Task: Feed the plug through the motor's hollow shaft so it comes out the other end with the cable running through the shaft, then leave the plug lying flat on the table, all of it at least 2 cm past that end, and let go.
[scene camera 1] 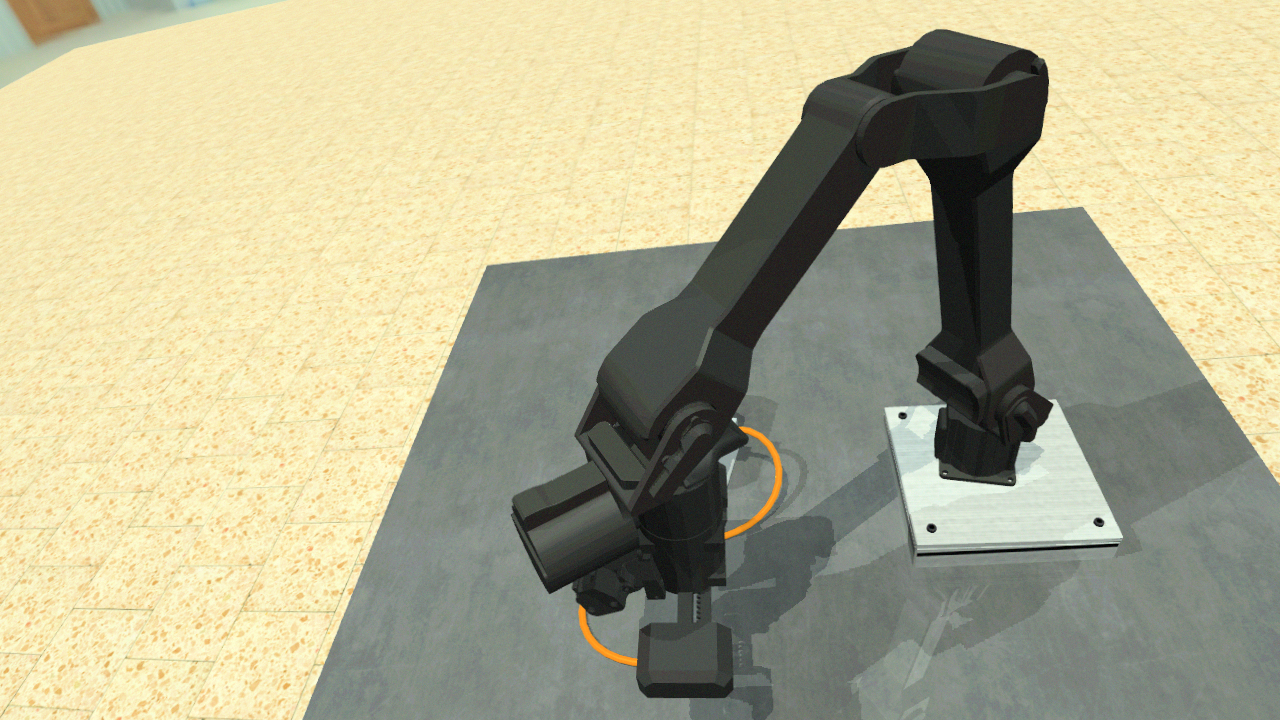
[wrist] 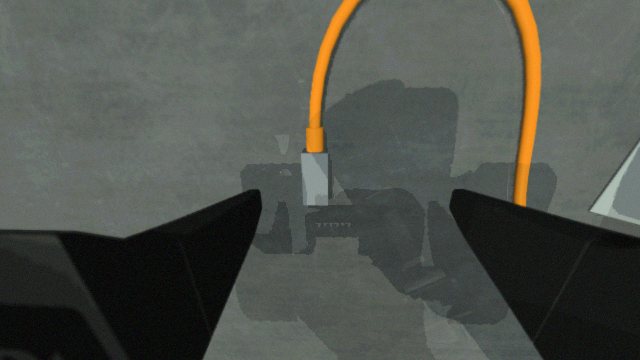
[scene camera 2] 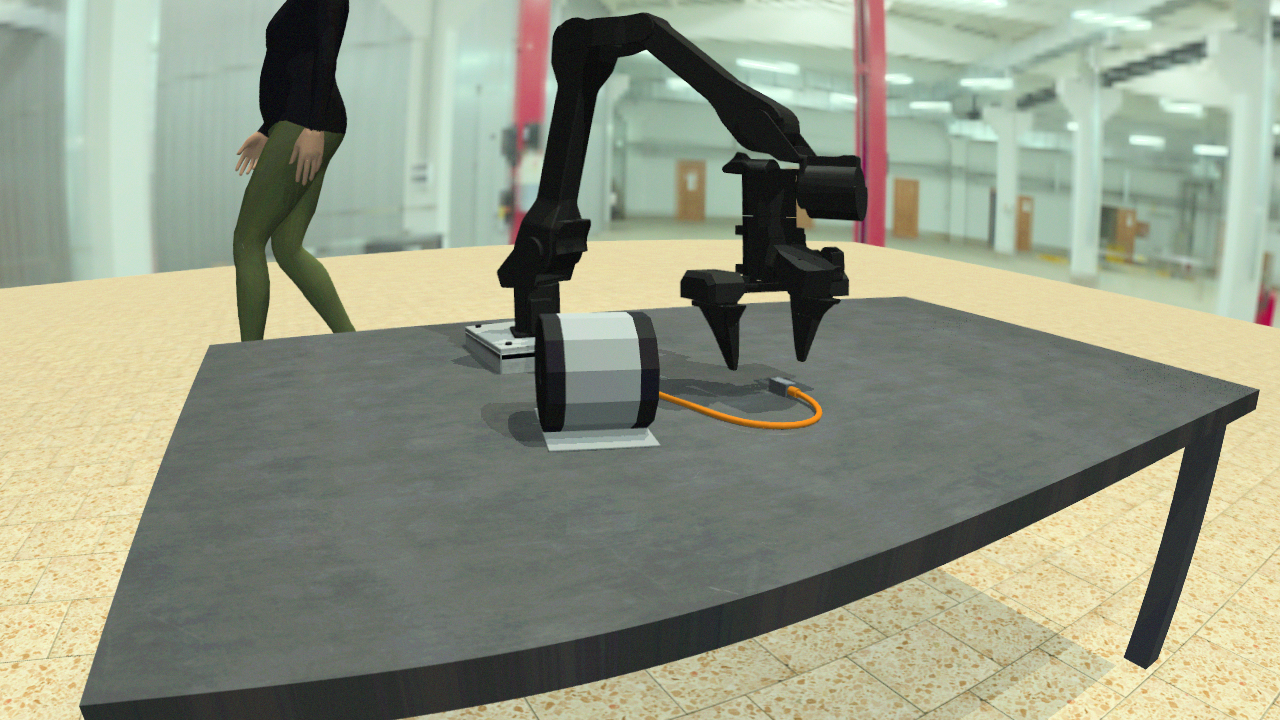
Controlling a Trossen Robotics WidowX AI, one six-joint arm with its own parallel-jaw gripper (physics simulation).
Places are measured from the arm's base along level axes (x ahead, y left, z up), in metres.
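Pixels of known places: gripper, between the fingertips: (scene camera 1: 695, 624) (wrist: 354, 198) (scene camera 2: 768, 365); arm's base, origin of its link: (scene camera 1: 975, 456).
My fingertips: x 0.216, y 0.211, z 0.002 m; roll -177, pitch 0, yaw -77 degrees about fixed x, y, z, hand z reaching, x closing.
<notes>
Ahead of a thing's pixels: the offset from my fingertips to its middle. Level surfaces: height alone.
The plug {dz -0.025, dx -0.002, dy +0.020 m} (scene camera 2: 780, 386) (wrist: 315, 179), a small grey block with an orange collar, lies on the table. The orange cable (scene camera 1: 778, 483) (scene camera 2: 778, 425) (wrist: 532, 65) curves from it in a loop back toward the motor. The motor {dz +0.019, dx +0.067, dy -0.200 m} (scene camera 2: 599, 371), a light grey drum with black end rings, lies on its side on a pale base plate. Its shaft opening is not seen clearly. My gripper (scene camera 2: 768, 363) (wrist: 354, 198) is open and empty above the table, pointing down. In the wrist view the plug shows between the fingertips, nearer the left one. The arm hides the motor and plug in scene camera 1.
The arm stands on a silver mounting plate (scene camera 1: 1011, 523), behind the motor in scene camera 2. The motor's pale base plate {dz -0.031, dx +0.070, dy -0.201 m} (scene camera 2: 599, 441) also shows at the right edge of the wrist view. A person (scene camera 2: 299, 170) stands beyond the dark grey table {dz -0.032 m} (scene camera 1: 537, 331) (scene camera 2: 447, 555).
</notes>
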